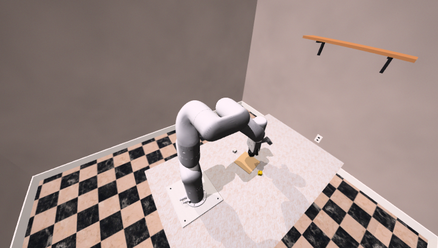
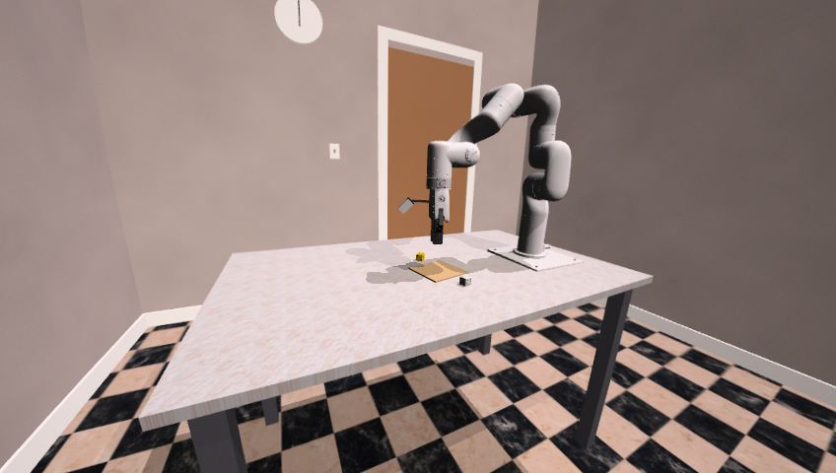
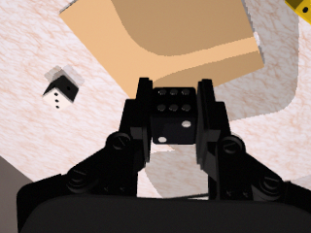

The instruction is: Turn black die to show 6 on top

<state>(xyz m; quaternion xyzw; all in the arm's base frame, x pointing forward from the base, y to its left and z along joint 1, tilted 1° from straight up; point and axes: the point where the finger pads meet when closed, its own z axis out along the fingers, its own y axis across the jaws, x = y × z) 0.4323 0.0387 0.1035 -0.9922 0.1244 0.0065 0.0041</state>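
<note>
The tan mat is 110 mm below my hand, 10 mm to the left of it and 10 mm behind it. From my hand the other things lie so: white die 130 mm to the left, 100 mm below, 30 mm behind; then black die 10 mm below; then yellow die 110 mm to the right, 100 mm below, 10 mm ahead.
</note>
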